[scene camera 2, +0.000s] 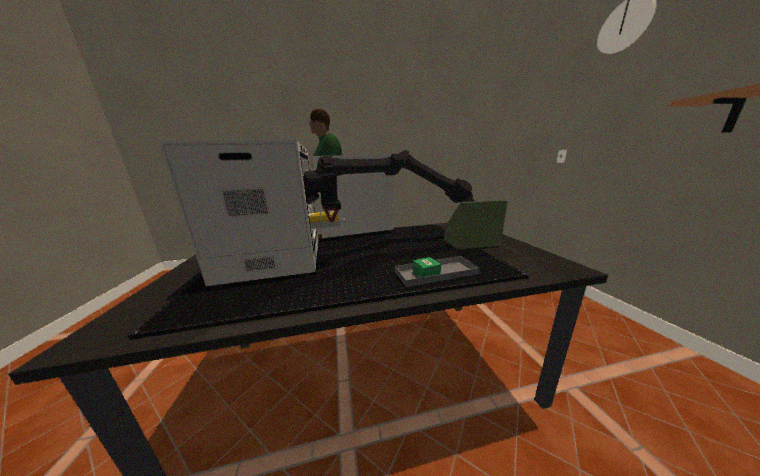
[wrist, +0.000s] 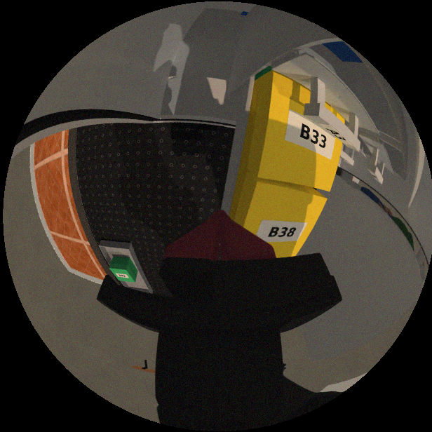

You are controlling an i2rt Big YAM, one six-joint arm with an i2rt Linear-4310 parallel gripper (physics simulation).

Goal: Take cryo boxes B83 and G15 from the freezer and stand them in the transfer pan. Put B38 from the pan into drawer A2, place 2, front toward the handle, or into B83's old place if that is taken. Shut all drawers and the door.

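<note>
My gripper (scene camera 2: pixel 332 217) (wrist: pixel 219 215) is shut and empty, with its red fingertips beside the pulled-out freezer drawer (wrist: pixel 233 170). In the wrist view, the yellow box B38 (wrist: pixel 281 232) is in the drawer close to the fingertips, and the yellow box B33 (wrist: pixel 313 136) is behind it. A bit of green box (wrist: pixel 263 72) shows behind B33. A green box (scene camera 2: pixel 426 267) (wrist: pixel 123 268) sits in the transfer pan (scene camera 2: pixel 459 267) (wrist: pixel 117 248); its label is too small to read. The freezer (scene camera 2: pixel 280 224) has its door (scene camera 2: pixel 367 201) open. B83 and G15 cannot be made out.
More drawer fronts with pale handles (wrist: pixel 316 100) are above and beside the yellow boxes; one label reads A3. A green angled panel (scene camera 2: pixel 479 224) stands at the arm's base, behind the pan. A perforated black mat (scene camera 2: pixel 336 288) (wrist: pixel 150 175) covers part of the table. A person (scene camera 2: pixel 326 140) stands behind.
</note>
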